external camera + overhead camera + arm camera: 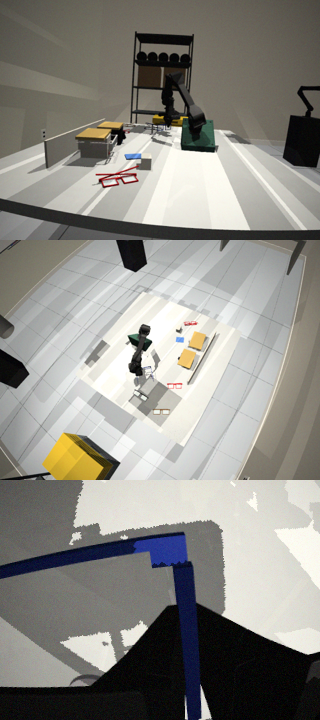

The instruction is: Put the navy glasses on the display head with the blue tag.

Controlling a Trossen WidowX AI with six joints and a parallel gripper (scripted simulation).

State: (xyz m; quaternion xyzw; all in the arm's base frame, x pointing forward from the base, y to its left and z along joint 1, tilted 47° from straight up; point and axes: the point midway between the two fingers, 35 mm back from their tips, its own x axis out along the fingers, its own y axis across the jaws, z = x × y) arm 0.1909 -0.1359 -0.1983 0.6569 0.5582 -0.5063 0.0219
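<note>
Right now the small stand is 11 cm ahead of my gripper tip, 3 cm to the left of it and 4 cm below it. Also, from my gripper tip: blue tag (8 cm ahead, 51 cm to the left, 6 cm below); then small grey cube (60 cm to the left, 4 cm below); then low wall panel (39 cm ahead, 46 cm to the left, 1 cm below).
</note>
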